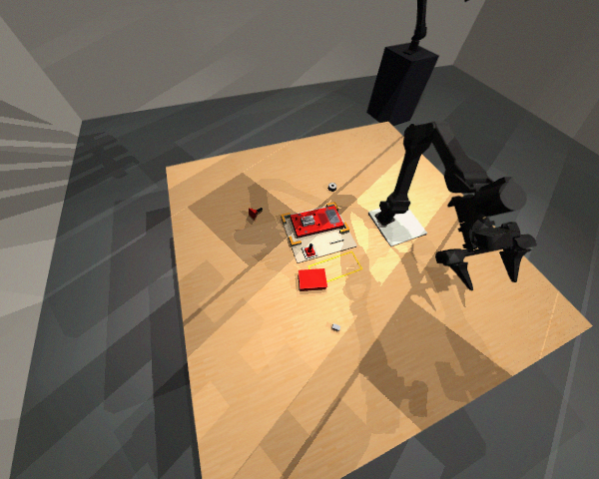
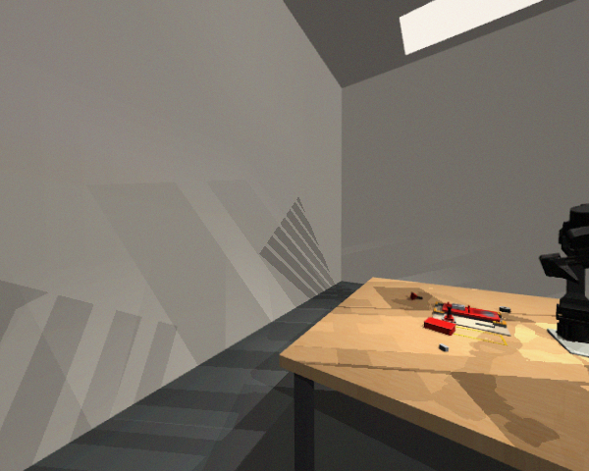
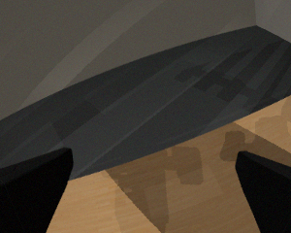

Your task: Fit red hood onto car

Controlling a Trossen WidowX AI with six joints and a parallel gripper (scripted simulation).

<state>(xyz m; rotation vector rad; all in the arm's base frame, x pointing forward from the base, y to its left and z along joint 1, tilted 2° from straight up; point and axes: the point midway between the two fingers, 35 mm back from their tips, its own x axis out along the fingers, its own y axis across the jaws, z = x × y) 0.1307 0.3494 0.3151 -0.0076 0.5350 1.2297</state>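
Right now my gripper tip is 28 cm short of the red hood, 30 cm to the left of it and 28 cm above it. From my gripper tip the other things lie so: grey jig (15 cm ahead, 49 cm to the right, 28 cm below); then small wheel (4 cm behind, 65 cm to the right, 29 cm below).
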